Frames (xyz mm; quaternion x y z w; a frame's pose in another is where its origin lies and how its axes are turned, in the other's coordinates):
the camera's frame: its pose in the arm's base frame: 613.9 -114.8 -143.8 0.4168 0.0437 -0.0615 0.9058
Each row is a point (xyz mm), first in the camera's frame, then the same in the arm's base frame.
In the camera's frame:
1: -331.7 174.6 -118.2
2: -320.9 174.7 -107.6
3: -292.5 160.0 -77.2
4: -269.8 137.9 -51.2
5: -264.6 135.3 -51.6
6: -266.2 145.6 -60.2
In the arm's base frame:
1: 308.5 112.6 -46.3
2: 319.5 103.8 -40.8
3: 346.2 69.0 -35.8
4: 366.1 33.3 -38.4
5: 370.9 31.5 -41.3
6: 370.6 44.9 -39.0

